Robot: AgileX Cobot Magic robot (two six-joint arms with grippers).
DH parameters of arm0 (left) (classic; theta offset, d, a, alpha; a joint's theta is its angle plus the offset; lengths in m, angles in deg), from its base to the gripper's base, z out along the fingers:
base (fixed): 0 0 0 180
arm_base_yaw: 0 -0.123 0 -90
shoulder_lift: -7.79 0 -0.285 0
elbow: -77.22 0 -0.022 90
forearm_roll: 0 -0.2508 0 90
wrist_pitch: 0 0 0.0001 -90
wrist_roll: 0 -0.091 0 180
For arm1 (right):
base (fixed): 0 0 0 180
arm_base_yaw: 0 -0.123 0 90
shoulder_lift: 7.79 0 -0.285 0
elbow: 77.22 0 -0.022 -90
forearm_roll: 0 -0.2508 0 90
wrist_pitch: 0 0 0.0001 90
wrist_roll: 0 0.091 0 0
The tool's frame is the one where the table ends.
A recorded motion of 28 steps. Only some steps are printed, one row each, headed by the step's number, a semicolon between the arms.
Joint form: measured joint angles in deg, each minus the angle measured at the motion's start. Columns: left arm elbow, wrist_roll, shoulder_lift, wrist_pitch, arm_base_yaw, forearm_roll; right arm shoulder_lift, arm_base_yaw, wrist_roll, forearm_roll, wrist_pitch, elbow.
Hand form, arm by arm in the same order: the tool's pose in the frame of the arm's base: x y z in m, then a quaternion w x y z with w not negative. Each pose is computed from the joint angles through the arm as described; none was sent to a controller.
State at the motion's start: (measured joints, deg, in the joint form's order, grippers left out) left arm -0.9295 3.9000 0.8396 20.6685 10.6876 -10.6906; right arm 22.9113 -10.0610 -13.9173 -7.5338 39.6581 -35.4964
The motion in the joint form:
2: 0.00 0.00 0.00 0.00 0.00 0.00; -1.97 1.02 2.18 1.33 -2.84 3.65
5: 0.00 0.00 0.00 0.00 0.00 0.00; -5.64 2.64 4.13 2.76 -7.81 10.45
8: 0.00 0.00 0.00 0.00 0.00 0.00; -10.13 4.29 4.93 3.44 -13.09 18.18
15: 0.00 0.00 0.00 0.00 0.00 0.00; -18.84 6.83 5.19 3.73 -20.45 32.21
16: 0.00 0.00 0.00 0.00 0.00 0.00; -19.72 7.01 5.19 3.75 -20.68 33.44
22: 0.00 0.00 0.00 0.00 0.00 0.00; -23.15 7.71 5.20 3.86 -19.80 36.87
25: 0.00 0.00 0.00 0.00 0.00 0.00; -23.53 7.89 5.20 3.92 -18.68 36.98
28: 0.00 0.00 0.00 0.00 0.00 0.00; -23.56 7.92 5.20 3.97 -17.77 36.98
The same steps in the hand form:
2: 0.0528 -0.0039 0.1766 0.60595 0.09658 0.78962 0.00190; 0.0684 0.0169 0.3176 0.56718 -0.13132 0.81217 0.03794
5: 0.0528 -0.0039 0.1766 0.60595 0.09658 0.78962 0.00190; 0.0664 0.0127 0.2909 0.58028 -0.10587 0.80707 0.02645
8: 0.0528 -0.0039 0.1766 0.60595 0.09658 0.78962 0.00190; 0.0632 0.0093 0.2597 0.59480 -0.08715 0.79899 0.01515
15: 0.0528 -0.0039 0.1766 0.60595 0.09658 0.78962 0.00190; 0.0573 0.0052 0.1983 0.60904 -0.06448 0.79052 -0.00146
16: 0.0528 -0.0039 0.1766 0.60595 0.09658 0.78962 0.00190; 0.0566 0.0050 0.1923 0.60819 -0.06326 0.79126 -0.00261
22: 0.0528 -0.0039 0.1766 0.60595 0.09658 0.78962 0.00190; 0.0535 0.0042 0.1741 0.60205 -0.05954 0.79621 -0.00660
25: 0.0528 -0.0039 0.1766 0.60595 0.09658 0.78962 0.00190; 0.0527 0.0041 0.1721 0.59610 -0.05931 0.80068 -0.00744
28: 0.0528 -0.0039 0.1766 0.60595 0.09658 0.78962 0.00190; 0.0523 0.0041 0.1708 0.58993 -0.05998 0.80519 -0.00747

